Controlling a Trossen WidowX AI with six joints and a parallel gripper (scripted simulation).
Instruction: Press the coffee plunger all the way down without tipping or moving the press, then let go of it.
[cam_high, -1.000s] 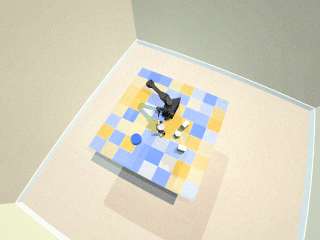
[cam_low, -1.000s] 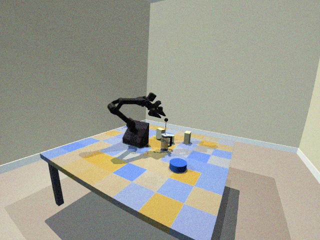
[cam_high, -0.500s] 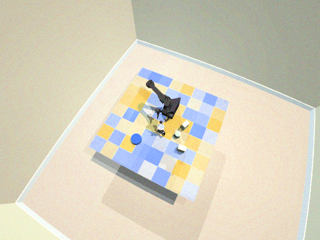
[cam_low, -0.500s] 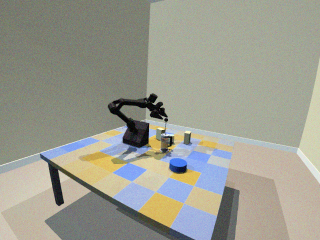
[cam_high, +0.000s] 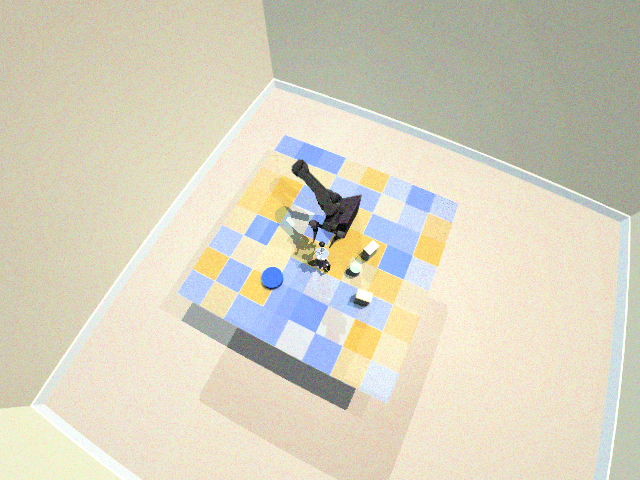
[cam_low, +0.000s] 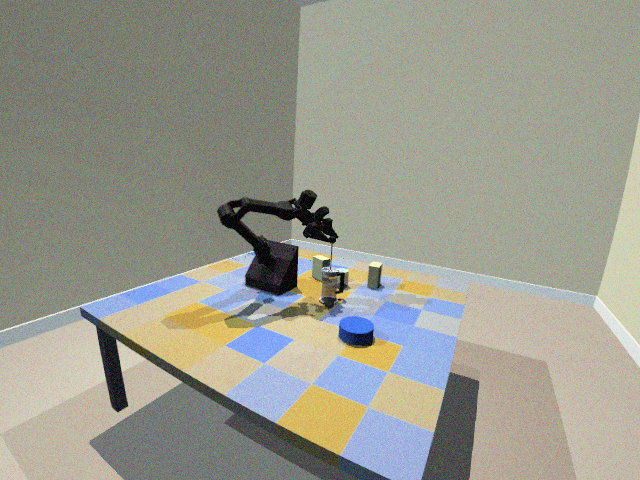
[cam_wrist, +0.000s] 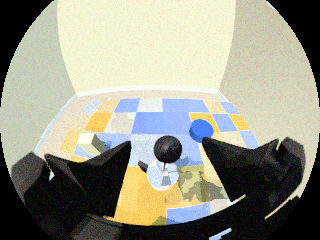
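Now: gripper tip 140 mm above the coffee press and 20 mm to the right of it.
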